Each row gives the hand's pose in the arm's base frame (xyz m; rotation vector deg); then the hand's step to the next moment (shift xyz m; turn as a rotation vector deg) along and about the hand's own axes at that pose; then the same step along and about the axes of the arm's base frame.
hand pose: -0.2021 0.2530 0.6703 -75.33 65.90 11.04
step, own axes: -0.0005 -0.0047 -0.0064 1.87 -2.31 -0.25
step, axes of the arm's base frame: -0.0005 -0.0065 0.0045 2.35 -1.83 0.16
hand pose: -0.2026 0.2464 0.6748 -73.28 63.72 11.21
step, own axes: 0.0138 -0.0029 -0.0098 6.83 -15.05 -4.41
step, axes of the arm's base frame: 0.0035 -0.0152 -0.0072 11.07 -11.89 5.35
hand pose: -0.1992 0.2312 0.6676 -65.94 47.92 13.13
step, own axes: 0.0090 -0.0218 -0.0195 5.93 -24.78 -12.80
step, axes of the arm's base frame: 0.0093 -0.0284 0.0064 12.02 -23.10 11.63
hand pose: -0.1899 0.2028 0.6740 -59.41 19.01 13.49
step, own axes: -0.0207 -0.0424 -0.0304 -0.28 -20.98 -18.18
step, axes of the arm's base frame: -0.0093 -0.0480 0.0276 4.11 -26.13 8.42
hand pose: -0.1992 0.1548 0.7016 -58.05 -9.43 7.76
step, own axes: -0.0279 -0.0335 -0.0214 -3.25 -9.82 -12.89
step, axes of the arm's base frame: -0.0218 -0.0406 0.0154 -0.26 -16.46 1.44
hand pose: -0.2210 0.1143 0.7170 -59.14 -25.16 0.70
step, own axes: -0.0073 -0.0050 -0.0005 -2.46 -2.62 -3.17
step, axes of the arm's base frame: -0.0075 -0.0046 0.0014 -1.62 -4.51 -0.05
